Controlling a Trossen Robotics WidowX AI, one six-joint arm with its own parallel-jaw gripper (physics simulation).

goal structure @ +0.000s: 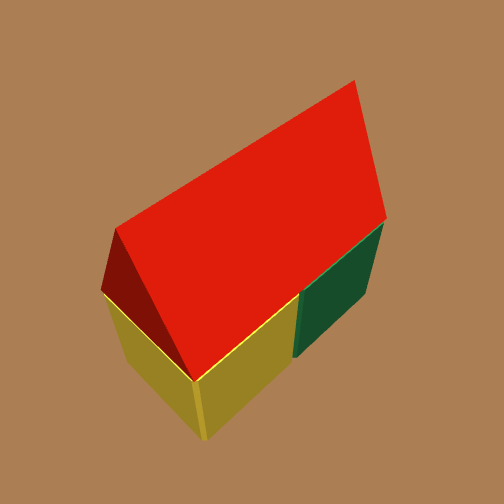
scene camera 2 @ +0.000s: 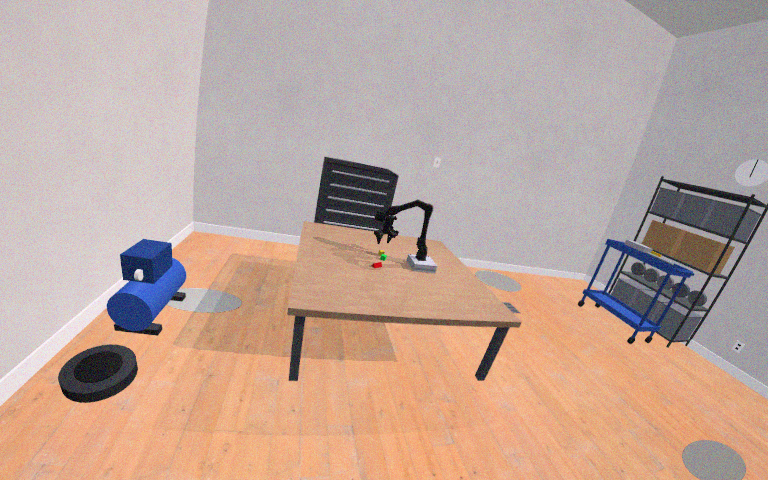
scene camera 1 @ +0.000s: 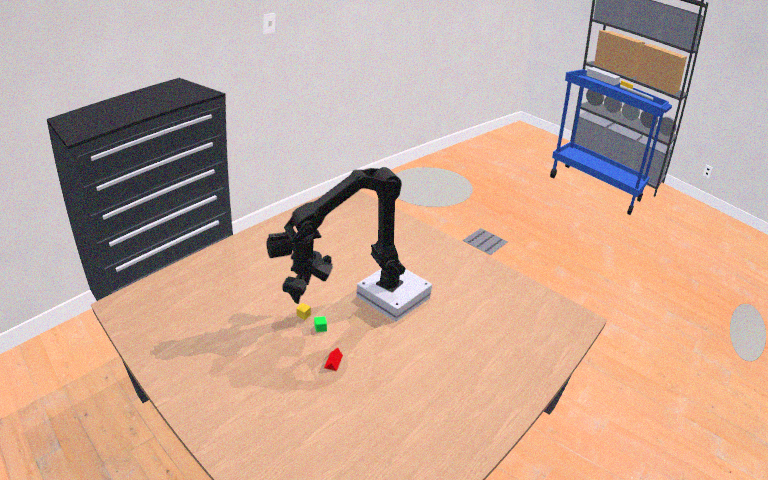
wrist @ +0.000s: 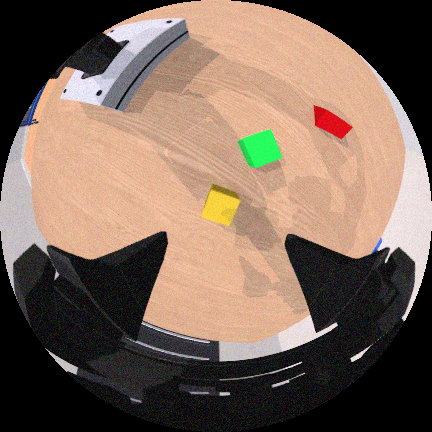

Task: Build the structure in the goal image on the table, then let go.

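Pixels of known places: gripper, fingertip midpoint: point(scene camera 2: 383, 243) point(wrist: 228, 239); arm's base at its link origin: point(scene camera 2: 420, 258) point(scene camera 1: 389, 283).
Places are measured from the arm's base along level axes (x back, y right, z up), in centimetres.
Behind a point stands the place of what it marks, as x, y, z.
A yellow cube point(scene camera 1: 304, 311) @[-25.7, 13.2, -2.3] point(scene camera 2: 381, 252) @[-25.1, 13.3, -2.9] point(wrist: 220, 207) @[-24.5, 14.6, -2.3] lies on the table point(scene camera 1: 453, 384) @[-20.9, -36.4, -5.6] point(scene camera 2: 351, 294) @[-59.6, -40.5, -5.6] point(wrist: 100, 175) @[-5.5, 18.4, -5.5]. A green cube point(scene camera 1: 320, 324) @[-26.8, 5.9, -2.5] point(scene camera 2: 383, 257) @[-26.2, 5.4, -3.3] point(wrist: 262, 149) @[-25.6, 7.2, -2.3] lies close to it, with a small gap between them. A red block point(scene camera 1: 334, 360) @[-35.2, -6.1, -3.3] point(scene camera 2: 377, 264) @[-34.2, -5.8, -3.6] point(wrist: 332, 123) @[-33.8, -4.0, -4.0], longer than the cubes and roof-shaped, lies on its own, beyond the green cube from the yellow one. My gripper point(scene camera 1: 310, 288) @[-24.9, 14.6, 3.4] point(scene camera 2: 384, 241) @[-24.9, 14.6, 3.4] point(wrist: 228, 239) @[-24.9, 14.6, 3.4] is open and empty, pointing down above the table near the yellow cube. In the wrist view the yellow cube shows just ahead of the gap between the fingertips.
The arm's pale base point(scene camera 1: 396, 297) @[-4.4, -5.5, -0.1] point(scene camera 2: 421, 264) @[-3.9, -9.4, 0.0] point(wrist: 150, 57) @[-7.6, -0.6, -2.9] stands on the table, to the right of the cubes in both scene views. A dark drawer cabinet point(scene camera 1: 152, 186) point(scene camera 2: 356, 192) stands behind the table. A blue cart point(scene camera 1: 600, 166) point(scene camera 2: 620, 311) stands on the floor at the right.
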